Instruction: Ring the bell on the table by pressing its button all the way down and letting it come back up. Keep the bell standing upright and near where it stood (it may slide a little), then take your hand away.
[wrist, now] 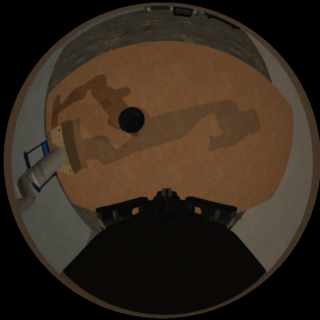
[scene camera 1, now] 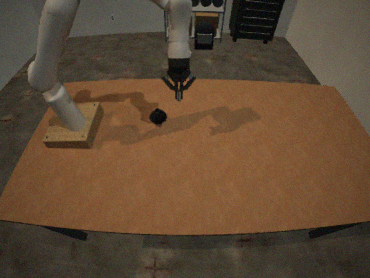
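Pixels of known places: gripper, fingertip midpoint: (scene camera 1: 178, 100); arm's base, link origin: (scene camera 1: 77, 123).
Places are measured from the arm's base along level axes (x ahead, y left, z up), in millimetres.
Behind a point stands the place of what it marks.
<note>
The bell (scene camera 1: 158, 116) @(x 361, y 143, z -28 mm) (wrist: 132, 120) is a small, dark, rounded thing that stands upright on the brown table (scene camera 1: 200, 190) @(x 616, y -165, z -68 mm) (wrist: 170, 65). In the scene view it is left of the table's middle, toward the back; in the wrist view it is up and left of the fingers. Its button is too dark and small to make out. My gripper (scene camera 1: 179, 98) @(x 478, y 86, z 144 mm) (wrist: 166, 193) is shut and empty. It hangs above the table, to the right of the bell in the scene view, with the fingertips pointing down and apart from the bell.
The arm's wooden base block (scene camera 1: 67, 144) @(x -10, y -101, z -33 mm) (wrist: 73, 147) stands at the table's left side, left of the bell. Shadows of the arm fall around the bell. Behind the table, a black drawer cabinet (scene camera 1: 256, 20) and a shelf rack stand on the floor.
</note>
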